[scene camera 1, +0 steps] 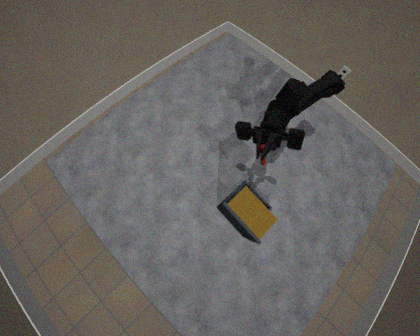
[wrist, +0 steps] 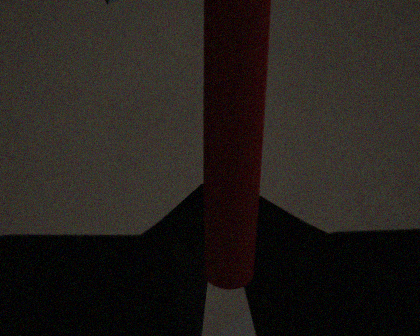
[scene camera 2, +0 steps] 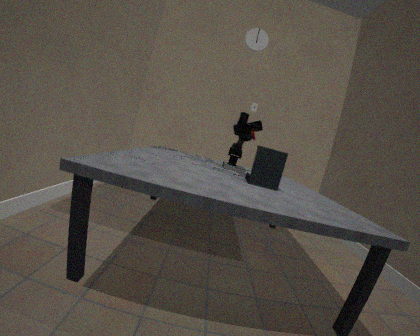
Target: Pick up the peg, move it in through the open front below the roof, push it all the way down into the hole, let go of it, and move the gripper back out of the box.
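Frame: origin at the arm's base, x ahead, y left, z up, level; metres.
Where they show: gripper, fingertip midpoint: point(scene camera 1: 259, 158) point(wrist: 220, 194) point(scene camera 2: 255, 127); arm's base, origin of the base link: point(scene camera 2: 231, 164).
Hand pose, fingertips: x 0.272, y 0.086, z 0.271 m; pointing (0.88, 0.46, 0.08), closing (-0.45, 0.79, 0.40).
Things, the pixels of their centre, and the offset from my fingertips. Level surfaces: height alone.
- red peg, body centre: point(wrist: 233, 130) point(scene camera 1: 263, 155) point(scene camera 2: 253, 133) 0.036 m back, 0.002 m right, 0.035 m down
- box, body centre: point(scene camera 1: 250, 206) point(scene camera 2: 265, 166) 0.043 m ahead, 0.106 m left, 0.203 m down
- grey table, its level: 0.304 m down
My gripper point(scene camera 1: 261, 154) point(scene camera 2: 252, 134) point(wrist: 220, 194) is shut on the red peg point(scene camera 1: 263, 161) point(scene camera 2: 254, 135) point(wrist: 234, 125). It holds the peg above the table, apart from the box. In the wrist view the peg runs from the top edge down between the black fingers, with its rounded near end below them. The box point(scene camera 2: 269, 169) stands on the table, dark grey with a yellow roof point(scene camera 1: 252, 212). In scene camera 1 the gripper is up and slightly right of the box. The hole and the inside of the box are hidden.
The grey table point(scene camera 1: 150, 200) point(scene camera 2: 175, 175) carries the arm's base and the box. The black arm point(scene camera 1: 275, 117) point(scene camera 2: 235, 150) reaches from the table's upper right side in scene camera 1. A small dark tip shows at the wrist view's top edge; I cannot tell what it is.
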